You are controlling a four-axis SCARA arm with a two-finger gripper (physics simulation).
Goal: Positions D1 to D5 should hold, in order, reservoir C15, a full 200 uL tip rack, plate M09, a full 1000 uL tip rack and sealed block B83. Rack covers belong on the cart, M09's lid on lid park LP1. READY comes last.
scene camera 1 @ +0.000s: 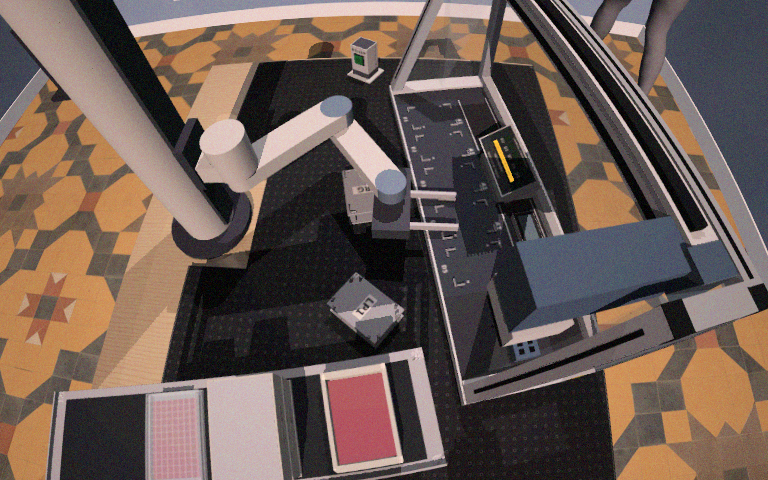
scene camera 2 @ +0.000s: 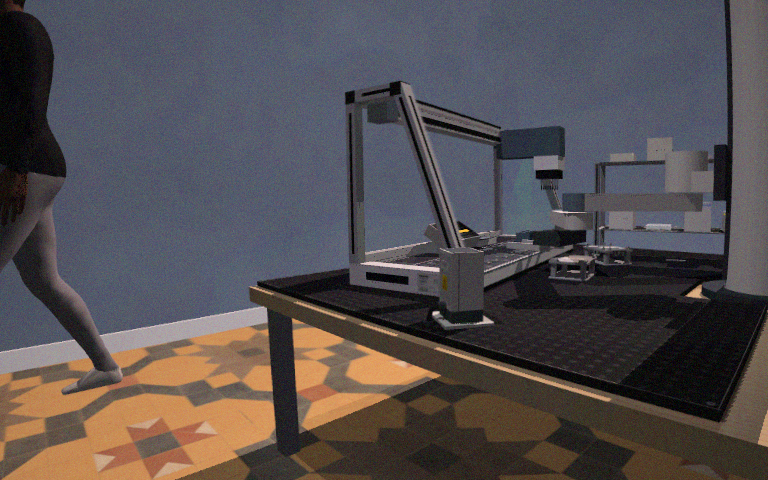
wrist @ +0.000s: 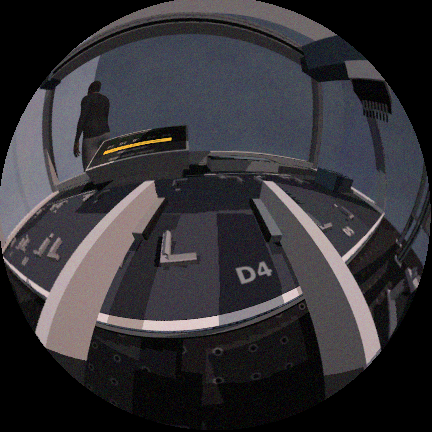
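Note:
My gripper (scene camera 1: 456, 211) (wrist: 207, 190) is shut to a narrow gap, with nothing between its two pale fingers. The fingers reach over the front edge of the dark deck (scene camera 1: 421, 135) (wrist: 195, 295), a little above it. In the wrist view, the D4 label (wrist: 254, 273) and an L-shaped corner guide (wrist: 175, 256) show below the fingers. No labware shows on the front row. Lid park LP1 (scene camera 1: 389, 302) bears no lid. A red block in a cream frame (scene camera 1: 363, 418) and a clear-edged pink gridded piece (scene camera 1: 176, 435) lie in a pale holder; their names are not readable.
The RG stand (scene camera 1: 357, 212) is beside the arm. A display with a yellow bar (scene camera 1: 502, 161) (wrist: 145, 145) stands at the deck's back. A blue-grey pipetting head (scene camera 1: 600, 271) (scene camera 2: 532, 142) overhangs the deck's D5 end. A small box with a green screen (scene camera 1: 364, 56) (scene camera 2: 461, 283) stands outside the frame. A person (wrist: 95, 115) stands beyond.

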